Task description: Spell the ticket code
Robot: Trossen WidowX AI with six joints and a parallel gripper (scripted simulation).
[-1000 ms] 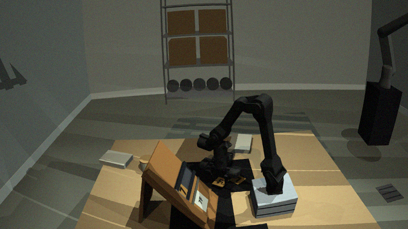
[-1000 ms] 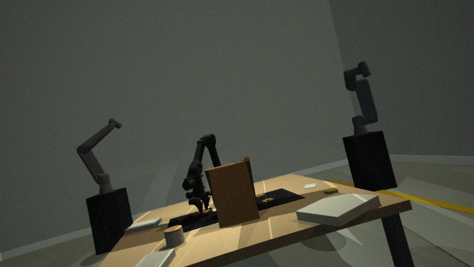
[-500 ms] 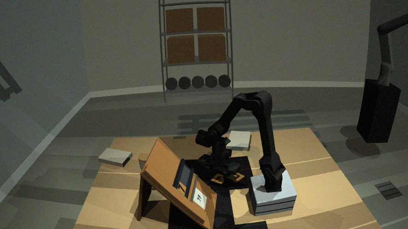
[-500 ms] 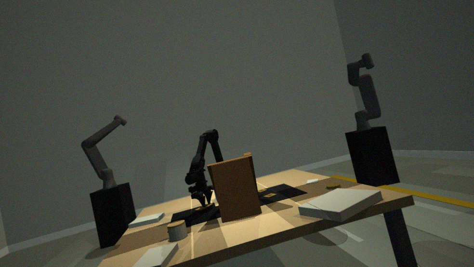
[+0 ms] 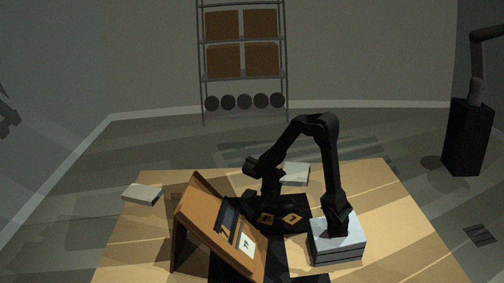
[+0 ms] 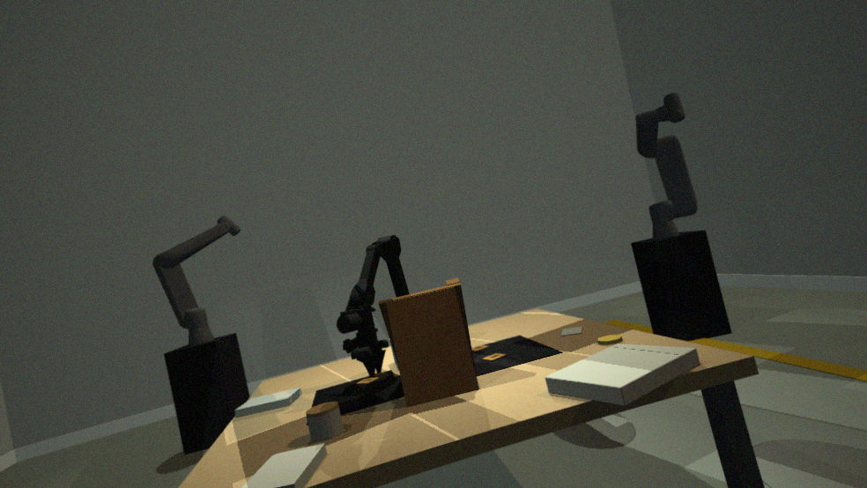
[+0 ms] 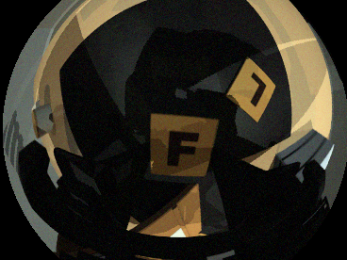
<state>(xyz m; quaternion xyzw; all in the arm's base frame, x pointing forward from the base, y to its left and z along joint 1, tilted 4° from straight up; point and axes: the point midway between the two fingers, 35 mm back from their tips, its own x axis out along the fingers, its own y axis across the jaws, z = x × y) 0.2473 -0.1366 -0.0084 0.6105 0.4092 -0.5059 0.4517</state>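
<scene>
The white ticket lies 20 cm to the left of my gripper tip, 5 cm ahead of it and 4 cm above it. The rest, counted from my gripper tip: card: 69 cm to the left, 14 cm behind, 3 cm below; yellow disc: 73 cm to the left, 11 cm ahead, 3 cm below.
</scene>
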